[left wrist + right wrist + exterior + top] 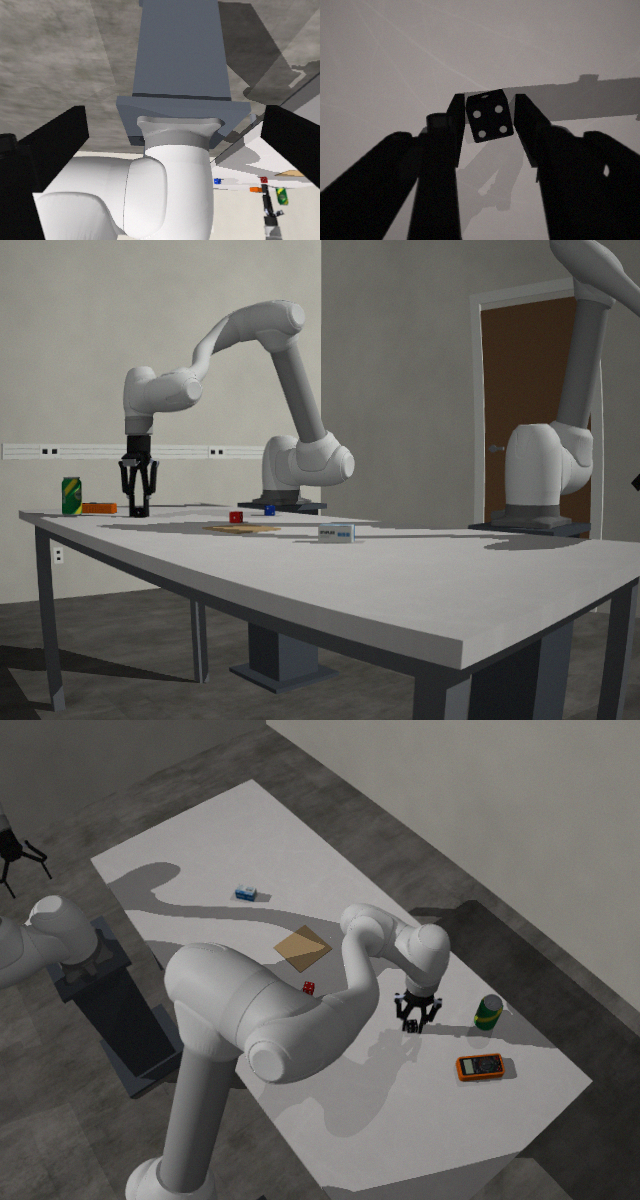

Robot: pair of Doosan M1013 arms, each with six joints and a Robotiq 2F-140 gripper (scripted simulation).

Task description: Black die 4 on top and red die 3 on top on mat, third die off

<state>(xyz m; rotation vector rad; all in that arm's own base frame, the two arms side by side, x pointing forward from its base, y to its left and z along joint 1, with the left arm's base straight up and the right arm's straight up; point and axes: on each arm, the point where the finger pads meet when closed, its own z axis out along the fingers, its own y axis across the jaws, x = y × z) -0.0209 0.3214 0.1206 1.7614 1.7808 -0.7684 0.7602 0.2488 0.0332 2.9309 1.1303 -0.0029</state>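
Observation:
The black die lies 2 cm below my right hand. The rest, counted from my right hand: blue die (38 cm behind, 15 cm to the left, 2 cm below); red die (18 cm behind, 29 cm to the left, 2 cm below); tan mat (10 cm behind, 44 cm to the left, 3 cm below).

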